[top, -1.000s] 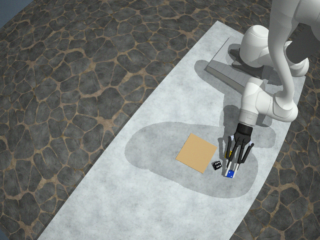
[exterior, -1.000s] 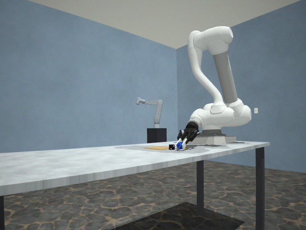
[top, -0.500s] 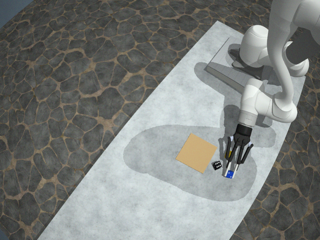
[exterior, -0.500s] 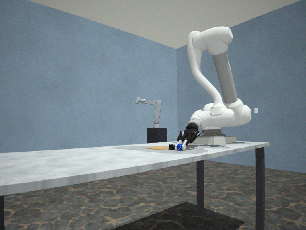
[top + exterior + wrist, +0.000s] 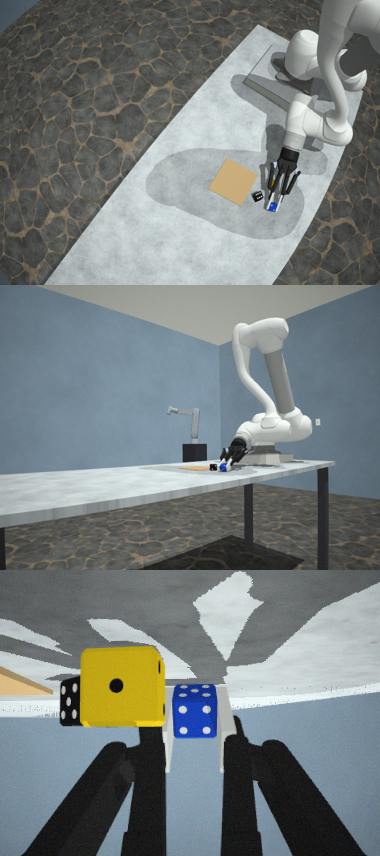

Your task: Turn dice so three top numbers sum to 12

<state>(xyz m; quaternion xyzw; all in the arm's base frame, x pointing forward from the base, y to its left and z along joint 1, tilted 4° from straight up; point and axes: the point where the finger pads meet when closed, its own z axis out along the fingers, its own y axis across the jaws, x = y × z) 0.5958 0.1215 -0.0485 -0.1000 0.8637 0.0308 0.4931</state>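
Right now my hand is 20 mm short of the blue die and 10 mm above it. Also, from my hand: black die 10 mm ahead, 70 mm to the right, 10 mm below; then tan mat 10 mm behind, 180 mm to the right, 30 mm below; then yellow die 60 mm behind, 40 mm to the right, 10 mm below.
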